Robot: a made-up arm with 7 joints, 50 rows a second.
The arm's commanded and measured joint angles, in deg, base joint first. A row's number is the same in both.
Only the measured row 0 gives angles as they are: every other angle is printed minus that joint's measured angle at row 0.
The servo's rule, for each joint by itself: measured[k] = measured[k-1] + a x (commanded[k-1-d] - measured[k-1]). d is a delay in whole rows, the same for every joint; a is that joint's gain. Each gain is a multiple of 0.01, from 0.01 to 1. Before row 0 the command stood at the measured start. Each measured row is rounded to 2 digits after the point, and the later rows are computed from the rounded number. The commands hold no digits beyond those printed.
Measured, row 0: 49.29, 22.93, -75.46, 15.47, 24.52, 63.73, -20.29
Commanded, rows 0 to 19: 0.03, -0.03, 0.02, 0.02, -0.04, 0.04, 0.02; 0.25, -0.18, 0.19, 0.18, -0.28, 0.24, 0.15; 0.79, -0.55, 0.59, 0.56, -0.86, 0.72, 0.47; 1.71, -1.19, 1.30, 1.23, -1.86, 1.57, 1.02; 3.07, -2.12, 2.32, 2.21, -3.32, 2.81, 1.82; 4.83, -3.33, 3.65, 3.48, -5.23, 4.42, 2.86; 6.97, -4.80, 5.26, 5.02, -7.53, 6.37, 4.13; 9.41, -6.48, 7.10, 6.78, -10.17, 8.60, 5.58; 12.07, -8.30, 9.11, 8.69, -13.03, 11.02, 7.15; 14.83, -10.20, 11.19, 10.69, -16.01, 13.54, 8.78; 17.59, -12.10, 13.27, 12.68, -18.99, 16.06, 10.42; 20.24, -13.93, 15.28, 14.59, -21.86, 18.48, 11.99; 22.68, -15.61, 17.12, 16.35, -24.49, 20.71, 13.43; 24.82, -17.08, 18.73, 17.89, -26.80, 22.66, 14.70; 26.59, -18.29, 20.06, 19.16, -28.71, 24.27, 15.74; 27.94, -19.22, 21.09, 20.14, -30.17, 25.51, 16.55; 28.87, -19.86, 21.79, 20.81, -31.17, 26.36, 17.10; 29.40, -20.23, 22.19, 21.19, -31.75, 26.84, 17.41; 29.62, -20.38, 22.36, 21.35, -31.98, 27.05, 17.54; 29.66, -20.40, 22.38, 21.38, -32.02, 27.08, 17.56
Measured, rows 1 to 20: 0.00, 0.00, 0.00, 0.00, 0.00, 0.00, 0.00; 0.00, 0.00, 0.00, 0.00, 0.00, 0.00, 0.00; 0.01, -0.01, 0.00, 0.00, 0.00, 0.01, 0.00; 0.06, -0.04, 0.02, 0.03, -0.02, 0.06, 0.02; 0.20, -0.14, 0.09, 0.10, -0.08, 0.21, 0.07; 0.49, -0.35, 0.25, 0.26, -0.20, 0.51, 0.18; 0.98, -0.70, 0.52, 0.53, -0.42, 1.02, 0.38; 1.71, -1.23, 0.93, 0.94, -0.76, 1.77, 0.68; 2.71, -1.94, 1.49, 1.51, -1.23, 2.78, 1.09; 3.98, -2.85, 2.22, 2.25, -1.86, 4.06, 1.63; 5.52, -3.94, 3.12, 3.15, -2.64, 5.59, 2.29; 7.29, -5.19, 4.17, 4.21, -3.58, 7.34, 3.07; 9.25, -6.57, 5.35, 5.40, -4.66, 9.26, 3.95; 11.34, -8.04, 6.64, 6.69, -5.86, 11.29, 4.91; 13.49, -9.55, 8.00, 8.04, -7.16, 13.36, 5.93; 15.64, -11.06, 9.39, 9.42, -8.53, 15.41, 6.98; 17.72, -12.51, 10.78, 10.78, -9.94, 17.36, 8.03; 19.66, -13.85, 12.12, 12.09, -11.36, 19.15, 9.05; 21.41, -15.05, 13.38, 13.31, -12.75, 20.74, 10.02; 22.93, -16.09, 14.53, 14.41, -14.08, 22.08, 10.91
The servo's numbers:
d 2
a 0.19 0.20 0.13 0.14 0.07 0.22 0.12

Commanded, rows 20 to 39: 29.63, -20.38, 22.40, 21.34, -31.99, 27.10, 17.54; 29.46, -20.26, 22.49, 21.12, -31.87, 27.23, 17.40; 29.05, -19.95, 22.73, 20.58, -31.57, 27.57, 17.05; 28.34, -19.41, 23.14, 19.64, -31.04, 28.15, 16.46; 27.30, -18.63, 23.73, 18.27, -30.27, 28.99, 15.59; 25.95, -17.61, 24.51, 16.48, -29.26, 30.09, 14.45; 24.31, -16.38, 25.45, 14.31, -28.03, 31.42, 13.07; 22.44, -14.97, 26.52, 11.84, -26.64, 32.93, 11.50; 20.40, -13.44, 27.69, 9.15, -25.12, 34.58, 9.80; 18.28, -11.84, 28.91, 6.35, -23.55, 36.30, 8.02; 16.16, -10.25, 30.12, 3.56, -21.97, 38.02, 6.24; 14.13, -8.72, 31.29, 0.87, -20.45, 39.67, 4.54; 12.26, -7.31, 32.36, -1.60, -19.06, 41.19, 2.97; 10.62, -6.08, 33.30, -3.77, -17.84, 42.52, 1.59; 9.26, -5.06, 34.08, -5.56, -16.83, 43.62, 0.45; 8.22, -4.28, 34.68, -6.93, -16.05, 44.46, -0.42; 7.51, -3.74, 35.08, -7.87, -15.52, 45.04, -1.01; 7.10, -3.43, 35.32, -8.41, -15.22, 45.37, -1.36; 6.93, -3.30, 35.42, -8.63, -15.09, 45.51, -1.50; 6.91, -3.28, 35.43, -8.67, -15.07, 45.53, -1.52
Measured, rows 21 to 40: 24.20, -16.95, 15.55, 15.38, -15.33, 23.17, 11.71; 25.24, -17.64, 16.44, 16.22, -16.50, 24.03, 12.41; 26.07, -18.19, 17.21, 16.94, -17.58, 24.71, 13.03; 26.71, -18.60, 17.90, 17.53, -18.58, 25.26, 13.55; 27.15, -18.87, 18.53, 17.96, -19.49, 25.77, 13.97; 27.38, -18.98, 19.13, 18.20, -20.30, 26.29, 14.27; 27.36, -18.91, 19.73, 18.21, -21.00, 26.88, 14.43; 27.09, -18.65, 20.35, 17.97, -21.58, 27.59, 14.43; 26.56, -18.20, 21.01, 17.46, -22.03, 28.43, 14.27; 25.78, -17.55, 21.73, 16.67, -22.35, 29.42, 13.94; 24.76, -16.73, 22.50, 15.62, -22.54, 30.56, 13.44; 23.53, -15.75, 23.33, 14.32, -22.61, 31.82, 12.79; 22.13, -14.65, 24.21, 12.81, -22.57, 33.18, 12.00; 20.61, -13.46, 25.13, 11.14, -22.42, 34.61, 11.10; 19.02, -12.23, 26.07, 9.36, -22.18, 36.06, 10.12; 17.42, -11.00, 27.01, 7.52, -21.88, 37.48, 9.10; 15.87, -9.81, 27.93, 5.69, -21.53, 38.83, 8.06; 14.42, -8.70, 28.81, 3.92, -21.15, 40.07, 7.04; 13.11, -7.71, 29.63, 2.27, -20.76, 41.16, 6.07; 11.97, -6.85, 30.37, 0.77, -20.37, 42.09, 5.18
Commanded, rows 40 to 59: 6.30, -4.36, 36.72, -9.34, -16.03, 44.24, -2.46; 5.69, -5.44, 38.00, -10.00, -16.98, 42.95, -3.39; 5.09, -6.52, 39.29, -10.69, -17.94, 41.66, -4.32; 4.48, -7.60, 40.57, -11.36, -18.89, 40.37, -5.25; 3.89, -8.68, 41.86, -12.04, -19.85, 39.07, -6.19; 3.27, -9.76, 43.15, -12.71, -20.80, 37.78, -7.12; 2.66, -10.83, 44.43, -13.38, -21.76, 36.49, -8.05; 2.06, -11.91, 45.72, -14.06, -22.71, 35.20, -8.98; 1.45, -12.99, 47.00, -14.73, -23.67, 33.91, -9.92; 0.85, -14.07, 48.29, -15.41, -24.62, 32.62, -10.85; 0.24, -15.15, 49.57, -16.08, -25.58, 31.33, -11.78; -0.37, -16.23, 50.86, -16.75, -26.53, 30.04, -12.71; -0.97, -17.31, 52.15, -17.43, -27.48, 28.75, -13.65; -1.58, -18.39, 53.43, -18.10, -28.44, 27.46, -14.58; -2.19, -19.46, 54.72, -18.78, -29.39, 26.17, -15.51; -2.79, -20.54, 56.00, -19.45, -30.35, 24.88, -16.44; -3.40, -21.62, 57.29, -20.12, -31.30, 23.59, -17.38; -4.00, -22.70, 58.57, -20.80, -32.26, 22.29, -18.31; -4.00, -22.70, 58.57, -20.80, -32.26, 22.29, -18.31; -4.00, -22.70, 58.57, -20.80, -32.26, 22.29, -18.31
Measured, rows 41 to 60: 11.01, -6.14, 31.03, -0.55, -20.00, 42.84, 4.38; 10.23, -5.57, 31.60, -1.69, -19.65, 43.43, 3.67; 9.48, -5.33, 32.27, -2.76, -19.40, 43.61, 2.93; 8.76, -5.35, 33.01, -3.77, -19.23, 43.46, 2.17; 8.06, -5.58, 33.83, -4.74, -19.14, 43.06, 1.39; 7.38, -5.98, 34.71, -5.67, -19.12, 42.47, 0.59; 6.72, -6.52, 35.64, -6.56, -19.17, 41.72, -0.22; 6.06, -7.17, 36.62, -7.42, -19.28, 40.85, -1.05; 5.41, -7.90, 37.64, -8.25, -19.45, 39.89, -1.89; 4.77, -8.70, 38.69, -9.06, -19.68, 38.86, -2.74; 4.14, -9.56, 39.77, -9.85, -19.96, 37.77, -3.60; 3.51, -10.46, 40.88, -10.63, -20.29, 36.64, -4.47; 2.89, -11.40, 42.01, -11.39, -20.66, 35.47, -5.35; 2.27, -12.37, 43.16, -12.14, -21.07, 34.28, -6.23; 1.65, -13.36, 44.33, -12.88, -21.52, 33.06, -7.12; 1.04, -14.37, 45.51, -13.61, -22.00, 31.83, -8.02; 0.43, -15.39, 46.71, -14.33, -22.52, 30.58, -8.92; -0.18, -16.42, 47.92, -15.05, -23.07, 29.33, -9.82; -0.79, -17.46, 49.14, -15.76, -23.65, 28.07, -10.73; -1.40, -18.51, 50.37, -16.47, -24.25, 26.80, -11.64
